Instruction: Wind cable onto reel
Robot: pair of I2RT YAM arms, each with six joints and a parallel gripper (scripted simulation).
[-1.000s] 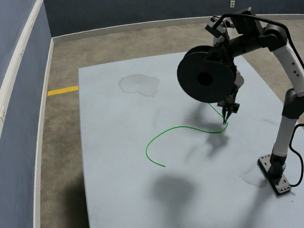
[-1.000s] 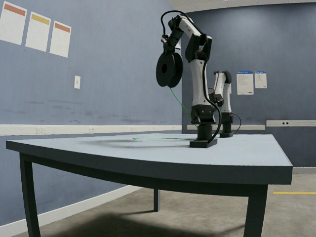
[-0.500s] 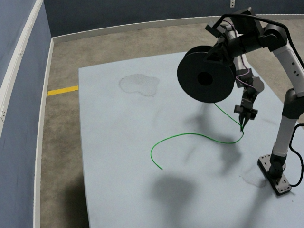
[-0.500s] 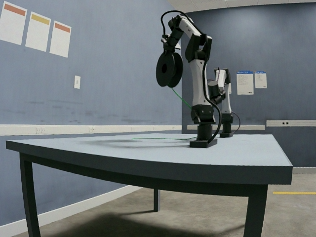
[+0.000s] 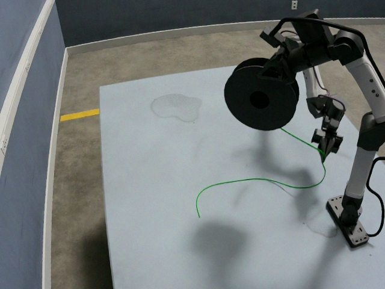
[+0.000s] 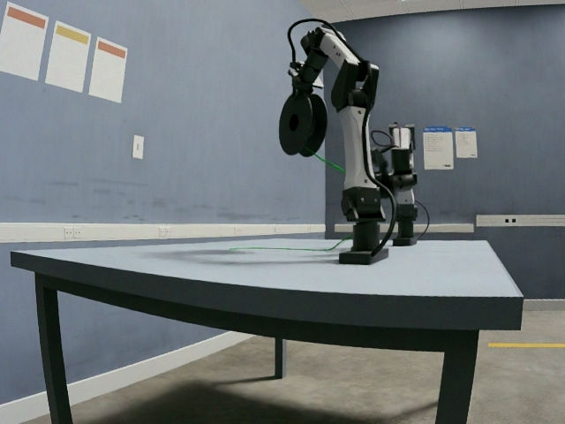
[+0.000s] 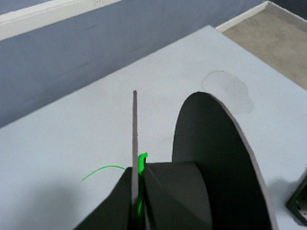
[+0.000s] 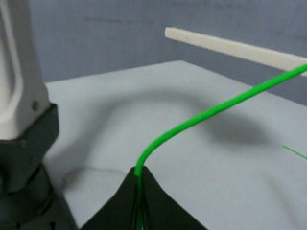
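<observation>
Now: right hand 210 mm below the black reel, 200 mm short of it and 100 mm to the left of it.
Right now the black reel is 2 cm behind my left hand, 2 cm to the right of it and 8 cm below it.
</observation>
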